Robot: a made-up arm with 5 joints.
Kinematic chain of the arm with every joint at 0, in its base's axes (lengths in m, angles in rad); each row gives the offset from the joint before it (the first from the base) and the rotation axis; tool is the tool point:
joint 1: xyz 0 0 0.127 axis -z
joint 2: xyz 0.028 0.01 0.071 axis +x
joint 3: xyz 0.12 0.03 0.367 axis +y
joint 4: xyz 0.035 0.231 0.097 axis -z
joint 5: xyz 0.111 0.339 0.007 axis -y
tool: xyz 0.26 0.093 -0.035
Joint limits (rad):
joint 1: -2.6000..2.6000
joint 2: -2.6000..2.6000
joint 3: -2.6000..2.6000
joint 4: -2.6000..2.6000
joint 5: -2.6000..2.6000
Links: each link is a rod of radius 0.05 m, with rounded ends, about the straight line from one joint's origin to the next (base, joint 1, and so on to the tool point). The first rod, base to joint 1, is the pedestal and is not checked.
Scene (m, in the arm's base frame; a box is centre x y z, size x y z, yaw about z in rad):
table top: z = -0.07
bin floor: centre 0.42 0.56 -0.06 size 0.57 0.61 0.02 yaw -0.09
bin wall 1: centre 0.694 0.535 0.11 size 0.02 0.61 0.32 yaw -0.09
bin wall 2: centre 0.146 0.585 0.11 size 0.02 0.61 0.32 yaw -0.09
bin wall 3: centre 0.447 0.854 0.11 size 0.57 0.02 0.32 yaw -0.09
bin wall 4: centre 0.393 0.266 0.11 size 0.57 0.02 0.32 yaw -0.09
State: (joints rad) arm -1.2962 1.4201 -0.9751 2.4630 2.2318
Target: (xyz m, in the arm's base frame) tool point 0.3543 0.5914 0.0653
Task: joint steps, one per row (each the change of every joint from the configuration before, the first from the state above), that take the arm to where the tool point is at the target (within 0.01 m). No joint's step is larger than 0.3 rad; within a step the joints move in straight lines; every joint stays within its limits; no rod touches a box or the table.
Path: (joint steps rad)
1: 0.2104 -0.1511 -0.1282 -0.2778 0.0409
2: 0.2104 -0.1511 -0.1282 -0.2778 0.0409
3: 0.2104 -0.1512 -0.1282 -0.2778 0.0409
4: 0.2104 -0.1511 -0.1283 -0.2779 0.0409
5: 0.2104 -0.1511 -0.1282 -0.2778 0.0410
6: 0.2104 -0.1511 -0.1282 -0.2778 0.0409
7: 0.2104 -0.1511 -0.1282 -0.2778 0.0409
8: 0.2104 -0.1511 -0.1282 -0.2778 0.0409
9: 0.2104 -0.1512 -0.1282 -0.2778 0.0409
10: -0.0225 -0.2179 -0.0330 -0.0345 0.0000
11: -0.0225 -0.2180 -0.0329 -0.0344 0.0000

